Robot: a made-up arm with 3 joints. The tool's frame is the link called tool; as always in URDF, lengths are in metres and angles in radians. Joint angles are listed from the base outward. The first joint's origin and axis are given. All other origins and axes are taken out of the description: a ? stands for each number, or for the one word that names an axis. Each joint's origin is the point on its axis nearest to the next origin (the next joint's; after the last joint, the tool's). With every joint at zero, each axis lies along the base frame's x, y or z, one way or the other. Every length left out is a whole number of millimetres.
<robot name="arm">
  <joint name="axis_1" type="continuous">
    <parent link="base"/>
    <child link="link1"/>
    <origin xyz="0.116 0 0.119" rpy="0 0 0"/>
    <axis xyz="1 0 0"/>
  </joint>
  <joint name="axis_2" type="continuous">
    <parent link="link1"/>
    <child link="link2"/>
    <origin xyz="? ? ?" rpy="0 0 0"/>
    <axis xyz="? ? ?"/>
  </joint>
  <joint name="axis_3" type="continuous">
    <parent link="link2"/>
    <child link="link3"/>
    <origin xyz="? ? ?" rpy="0 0 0"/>
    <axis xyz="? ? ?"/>
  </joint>
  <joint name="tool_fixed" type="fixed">
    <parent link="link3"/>
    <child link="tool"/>
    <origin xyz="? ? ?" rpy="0 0 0"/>
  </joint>
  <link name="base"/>
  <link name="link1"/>
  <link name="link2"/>
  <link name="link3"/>
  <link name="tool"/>
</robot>
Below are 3 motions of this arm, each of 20 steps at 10 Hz.
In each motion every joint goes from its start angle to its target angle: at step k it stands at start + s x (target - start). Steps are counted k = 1, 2, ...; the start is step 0. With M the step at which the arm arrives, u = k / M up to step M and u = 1 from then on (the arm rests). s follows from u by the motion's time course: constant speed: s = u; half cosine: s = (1 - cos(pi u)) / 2; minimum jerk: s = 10 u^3 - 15 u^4 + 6 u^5.
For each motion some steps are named. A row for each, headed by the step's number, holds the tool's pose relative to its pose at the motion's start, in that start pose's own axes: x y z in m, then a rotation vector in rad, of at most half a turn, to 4 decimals.
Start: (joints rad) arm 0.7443 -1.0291 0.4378
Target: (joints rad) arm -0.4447 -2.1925 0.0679
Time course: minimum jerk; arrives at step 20
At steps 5, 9, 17, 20:
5: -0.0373 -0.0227 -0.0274 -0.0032 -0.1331 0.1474
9: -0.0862 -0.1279 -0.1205 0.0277 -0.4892 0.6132
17: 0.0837 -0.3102 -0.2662 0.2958 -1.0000 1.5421
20: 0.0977 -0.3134 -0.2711 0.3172 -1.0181 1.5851

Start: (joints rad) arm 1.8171 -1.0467 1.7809
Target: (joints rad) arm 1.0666 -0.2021 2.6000
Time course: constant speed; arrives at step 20
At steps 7, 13, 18, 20:
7: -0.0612 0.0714 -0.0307 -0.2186 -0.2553 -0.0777
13: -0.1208 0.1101 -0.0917 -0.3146 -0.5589 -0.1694
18: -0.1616 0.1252 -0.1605 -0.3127 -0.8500 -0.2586
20: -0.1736 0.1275 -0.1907 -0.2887 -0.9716 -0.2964

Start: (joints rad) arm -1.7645 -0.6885 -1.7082
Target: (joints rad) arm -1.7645 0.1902 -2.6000
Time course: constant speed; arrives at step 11
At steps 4, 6, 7, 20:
4: -0.0113 -0.1299 -0.0049 0.3066 -0.0947 0.3215
6: -0.0118 -0.1904 -0.0265 0.4493 -0.1798 0.4770
7: -0.0107 -0.2184 -0.0414 0.5171 -0.2316 0.5525
20: 0.0029 -0.3094 -0.1226 0.7569 -0.4995 0.8322

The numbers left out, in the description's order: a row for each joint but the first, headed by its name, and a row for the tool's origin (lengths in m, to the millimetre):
axis_2: xyz 0 0.012 0.037, axis 0 1 0
axis_3: xyz -0.07 0 0.289, axis 0 0 -1
tool: xyz -0.118 0.015 0

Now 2 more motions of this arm.
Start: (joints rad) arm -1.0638 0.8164 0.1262
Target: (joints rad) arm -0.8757 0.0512 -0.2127
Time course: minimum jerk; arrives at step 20
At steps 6, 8, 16, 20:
6: -0.0341 -0.0225 -0.0249 0.0346 -0.1220 0.0762
8: -0.0623 -0.0436 -0.0529 0.0635 -0.2391 0.1454
16: -0.1304 -0.1155 -0.1996 0.1393 -0.7285 0.3843
20: -0.1328 -0.1204 -0.2150 0.1427 -0.7751 0.4023

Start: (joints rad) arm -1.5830 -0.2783 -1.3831
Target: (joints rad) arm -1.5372 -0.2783 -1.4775
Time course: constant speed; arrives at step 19
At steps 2, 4, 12, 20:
2: -0.0015 -0.0013 -0.0005 0.0008 -0.0046 0.0086
4: -0.0030 -0.0026 -0.0010 0.0016 -0.0091 0.0172
12: -0.0090 -0.0078 -0.0030 0.0044 -0.0275 0.0517
20: -0.0140 -0.0123 -0.0049 0.0062 -0.0436 0.0818

